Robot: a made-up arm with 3 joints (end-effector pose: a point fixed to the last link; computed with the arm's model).
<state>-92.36 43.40 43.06</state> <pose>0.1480 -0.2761 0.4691 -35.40 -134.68 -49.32</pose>
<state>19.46 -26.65 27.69</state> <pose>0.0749 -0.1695 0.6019 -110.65 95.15 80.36</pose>
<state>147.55 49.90 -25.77</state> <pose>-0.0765 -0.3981 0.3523 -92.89 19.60 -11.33</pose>
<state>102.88 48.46 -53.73</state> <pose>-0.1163 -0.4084 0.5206 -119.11 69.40 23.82</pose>
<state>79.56 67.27 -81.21</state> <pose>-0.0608 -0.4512 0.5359 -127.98 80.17 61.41</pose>
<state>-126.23 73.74 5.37</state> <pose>0.1986 -0.3562 0.4455 -58.68 -91.35 -31.45</pose>
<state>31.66 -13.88 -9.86</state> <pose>0.0976 -0.1950 0.6576 126.72 -94.23 -72.31</pose>
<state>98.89 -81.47 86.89</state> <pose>-0.0350 -0.0883 0.3729 -124.08 20.91 -7.58</pose>
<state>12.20 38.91 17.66</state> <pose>0.0069 -0.3215 0.5819 -38.36 111.06 74.22</pose>
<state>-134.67 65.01 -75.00</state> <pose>0.0613 -0.4479 0.3246 -79.29 -3.99 -85.30</pose>
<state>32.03 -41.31 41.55</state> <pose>0.0198 -0.1348 0.5832 -118.38 81.43 63.23</pose>
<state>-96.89 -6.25 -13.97</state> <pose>0.1500 -0.2222 0.2658 -11.84 -28.34 -113.16</pose>
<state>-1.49 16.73 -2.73</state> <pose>0.1354 -0.3025 0.5878 -72.70 119.87 111.55</pose>
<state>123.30 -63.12 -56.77</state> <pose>-0.1343 0.0873 0.4726 82.23 -90.98 67.97</pose>
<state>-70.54 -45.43 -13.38</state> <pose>0.2150 -0.0649 0.3503 38.69 -4.77 -114.82</pose>
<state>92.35 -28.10 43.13</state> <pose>-0.0895 -0.1626 0.5066 -106.46 45.14 1.88</pose>
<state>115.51 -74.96 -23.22</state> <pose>-0.1311 0.0505 0.4621 110.19 -80.64 69.33</pose>
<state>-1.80 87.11 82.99</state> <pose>-0.0149 -0.2298 0.5314 47.91 88.79 -12.65</pose>
